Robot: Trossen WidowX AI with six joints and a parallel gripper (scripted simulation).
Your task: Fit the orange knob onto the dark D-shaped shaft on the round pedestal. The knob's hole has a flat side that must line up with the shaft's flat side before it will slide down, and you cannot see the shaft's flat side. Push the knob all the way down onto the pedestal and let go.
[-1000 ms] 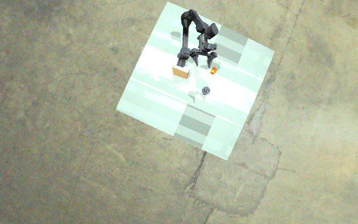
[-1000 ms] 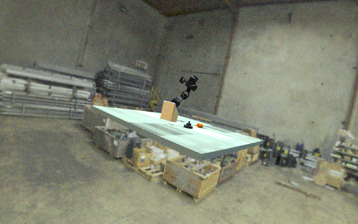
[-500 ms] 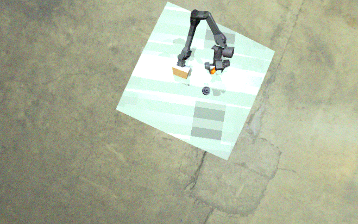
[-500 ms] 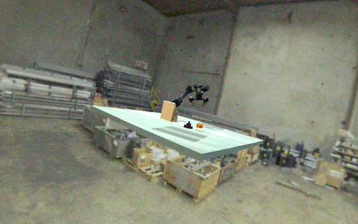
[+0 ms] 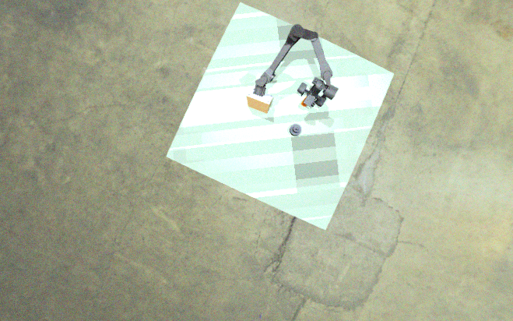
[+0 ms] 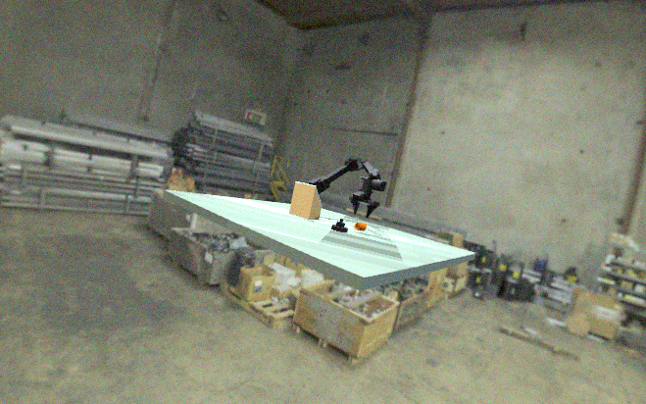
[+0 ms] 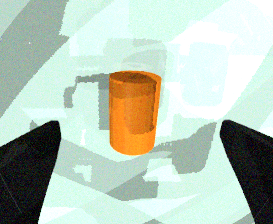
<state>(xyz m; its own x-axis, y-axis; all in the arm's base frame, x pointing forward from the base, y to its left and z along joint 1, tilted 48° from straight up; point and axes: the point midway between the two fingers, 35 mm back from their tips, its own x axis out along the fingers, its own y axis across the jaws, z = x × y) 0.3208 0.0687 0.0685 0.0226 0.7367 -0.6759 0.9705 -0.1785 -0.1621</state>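
Right now the orange knob is 10 mm ahead of my gripper tip, 20 mm to the left of it and 60 mm below it. The rest, counted from my gripper tip: round pedestal 200 mm to the right, 50 mm below.
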